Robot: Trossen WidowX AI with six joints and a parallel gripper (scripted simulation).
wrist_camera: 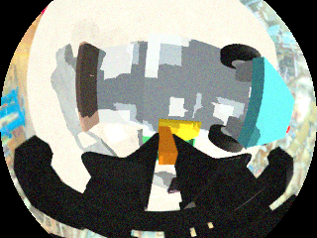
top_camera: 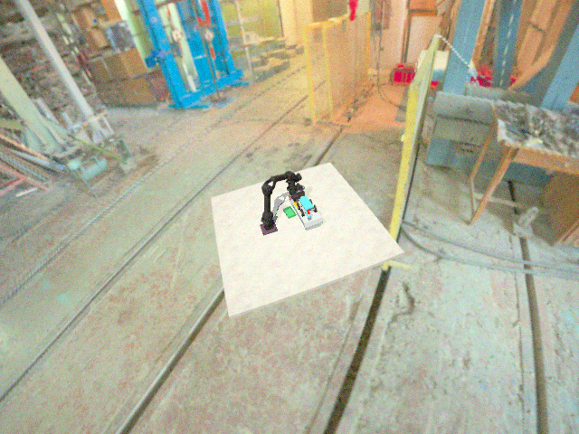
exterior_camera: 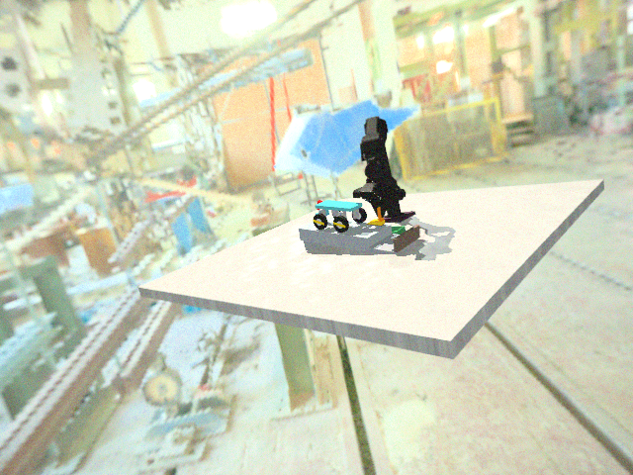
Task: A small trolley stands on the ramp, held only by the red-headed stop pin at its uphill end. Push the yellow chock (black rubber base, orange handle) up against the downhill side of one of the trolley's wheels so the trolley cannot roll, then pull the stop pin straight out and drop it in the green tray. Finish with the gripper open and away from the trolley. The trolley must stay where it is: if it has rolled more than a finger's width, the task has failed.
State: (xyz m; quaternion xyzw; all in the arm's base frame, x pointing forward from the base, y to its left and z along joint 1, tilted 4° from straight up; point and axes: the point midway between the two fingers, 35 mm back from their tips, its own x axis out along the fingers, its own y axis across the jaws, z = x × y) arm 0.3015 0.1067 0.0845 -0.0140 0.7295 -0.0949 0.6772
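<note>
The red-headed stop pin lies 250 mm to the right of my gripper tip, 50 mm above it and 10 mm ahead of it. From my gripper tip the other things lie so: brown block (120 mm to the left, 70 mm ahead, 60 mm below); grey ramp (140 mm to the right, 40 mm below, 40 mm ahead); yellow chock (20 mm to the right, 10 mm below).
</note>
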